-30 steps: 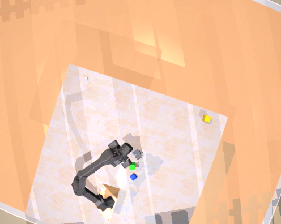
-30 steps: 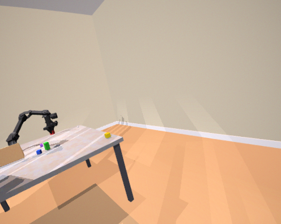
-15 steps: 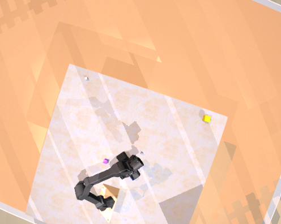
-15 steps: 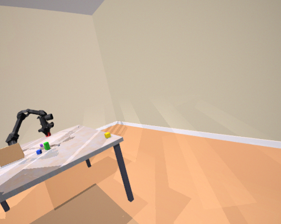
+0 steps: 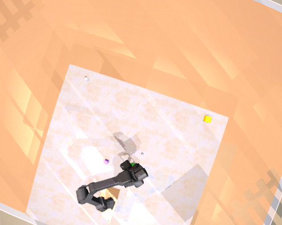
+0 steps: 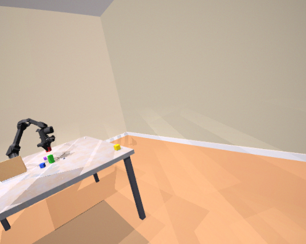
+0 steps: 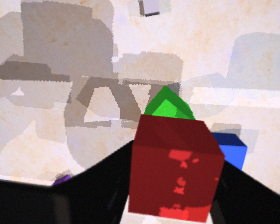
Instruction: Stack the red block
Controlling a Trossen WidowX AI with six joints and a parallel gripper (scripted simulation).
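Now: gripper tip 110 mm above the blue block, 90 mm past it and 40 mm to the left of it. Round my gripper tip: small purple block: 200 mm to the left, 110 mm below, 60 mm behind; yellow block: 520 mm ahead, 390 mm to the right, 100 mm below; red block: 10 mm above.
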